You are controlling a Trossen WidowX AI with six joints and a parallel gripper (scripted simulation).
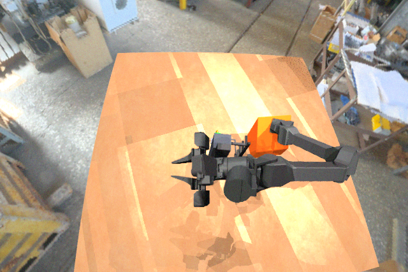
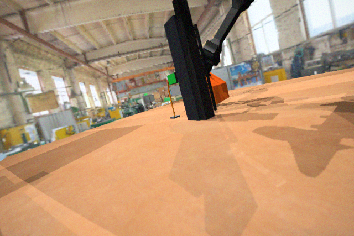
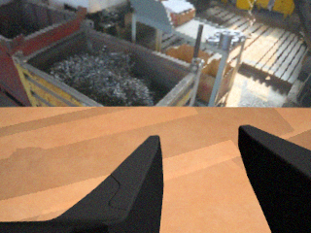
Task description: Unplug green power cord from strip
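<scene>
My gripper tip is now 150 mm past the green plug, 180 mm to the left of it and 200 mm above it.
</scene>
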